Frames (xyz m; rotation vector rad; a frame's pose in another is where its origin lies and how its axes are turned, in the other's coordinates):
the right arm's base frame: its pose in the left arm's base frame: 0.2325 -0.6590 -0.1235 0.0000 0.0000 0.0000
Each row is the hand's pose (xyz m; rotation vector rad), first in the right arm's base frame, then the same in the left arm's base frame.
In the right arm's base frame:
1: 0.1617 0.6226 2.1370 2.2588 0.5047 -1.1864
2: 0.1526 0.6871 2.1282 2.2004 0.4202 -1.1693
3: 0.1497 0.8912 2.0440 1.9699 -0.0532 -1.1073
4: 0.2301 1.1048 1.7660 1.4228 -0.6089 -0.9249
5: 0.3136 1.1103 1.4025 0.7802 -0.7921 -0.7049
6: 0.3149 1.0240 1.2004 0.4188 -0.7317 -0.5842
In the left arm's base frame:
1: 0.3942 -0.0364 2.0135 2.2588 0.5047 -1.1864
2: 0.3851 0.0281 2.0047 2.2004 0.4202 -1.1693
3: 0.3822 0.2322 1.9205 1.9699 -0.0532 -1.1073
4: 0.4626 0.4458 1.6425 1.4228 -0.6089 -0.9249
5: 0.5461 0.4513 1.2790 0.7802 -0.7921 -0.7049
6: 0.5474 0.3650 1.0769 0.4188 -0.7317 -0.5842

